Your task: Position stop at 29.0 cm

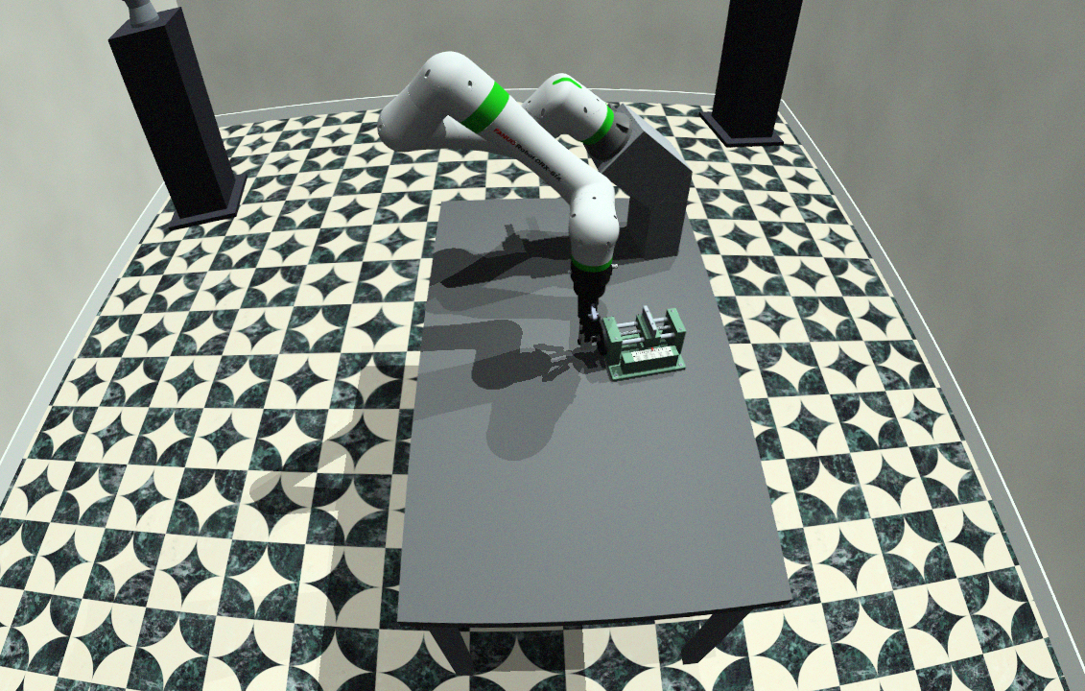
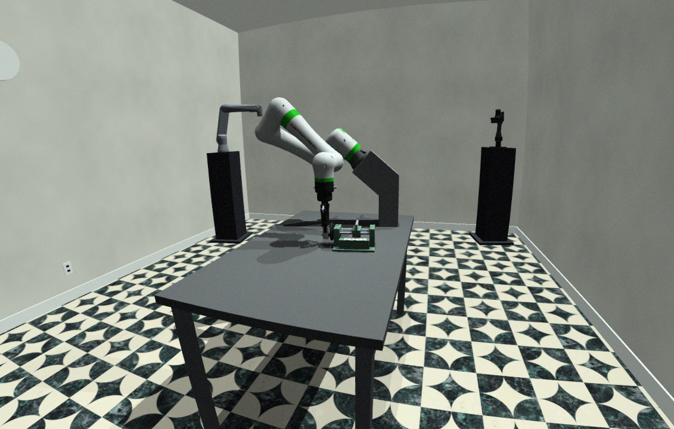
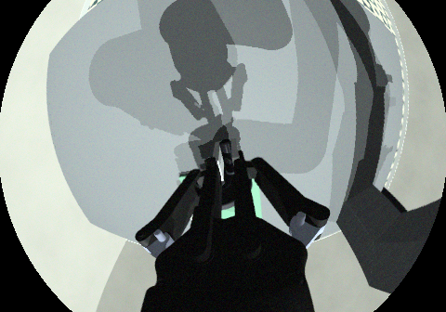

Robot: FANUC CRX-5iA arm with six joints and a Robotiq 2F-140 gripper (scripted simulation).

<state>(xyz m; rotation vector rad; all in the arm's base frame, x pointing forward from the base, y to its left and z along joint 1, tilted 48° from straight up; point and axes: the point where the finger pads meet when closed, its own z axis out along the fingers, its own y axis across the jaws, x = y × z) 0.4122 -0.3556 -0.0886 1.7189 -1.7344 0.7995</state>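
Now: hand 20 mm to the right of the black handwheel and 10 mm above it. The rest, counted from my hand: green stop fixture (30 mm ahead, 160 mm to the left, 30 mm above).
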